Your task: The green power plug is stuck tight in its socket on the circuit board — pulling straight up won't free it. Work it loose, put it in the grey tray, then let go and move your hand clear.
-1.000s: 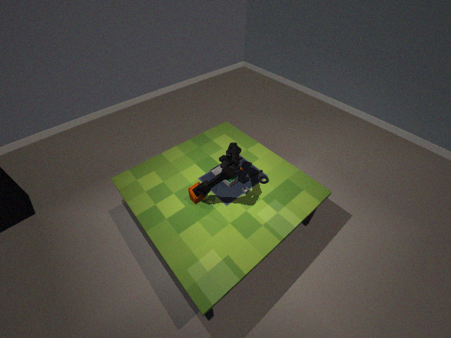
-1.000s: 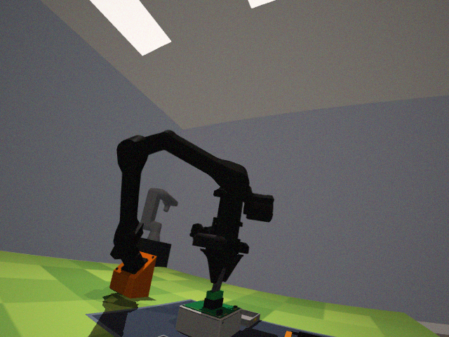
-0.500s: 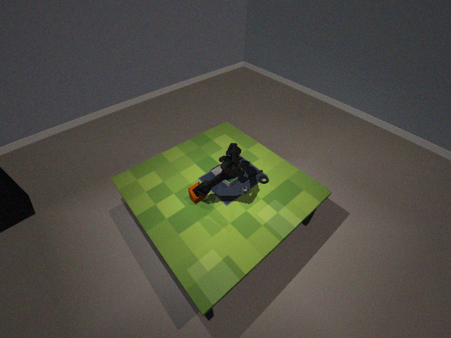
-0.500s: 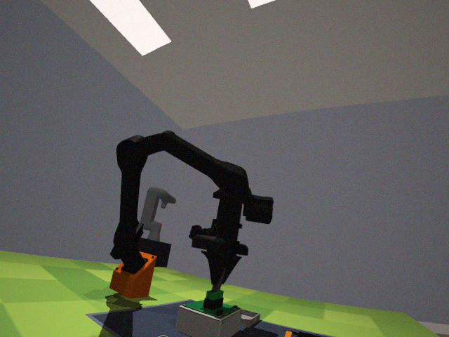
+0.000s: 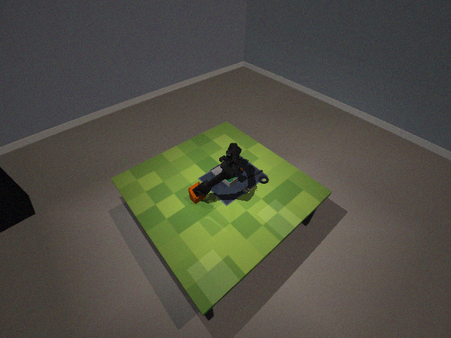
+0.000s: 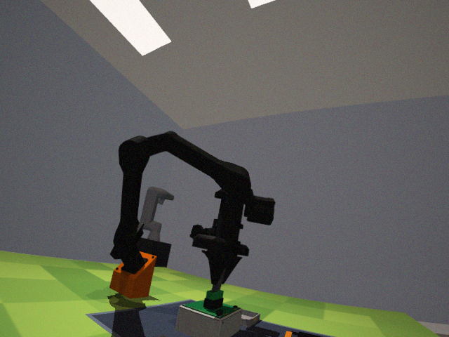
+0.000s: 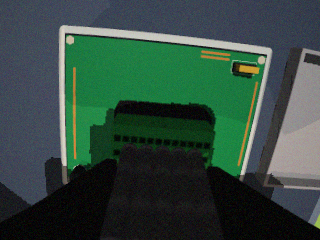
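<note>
The green power plug is 20 mm below my gripper tip. Also, from my gripper tip: dark mat: 100 mm below, 50 mm ahead; dark bar: 210 mm ahead, 110 mm to the right, 100 mm below.
</note>
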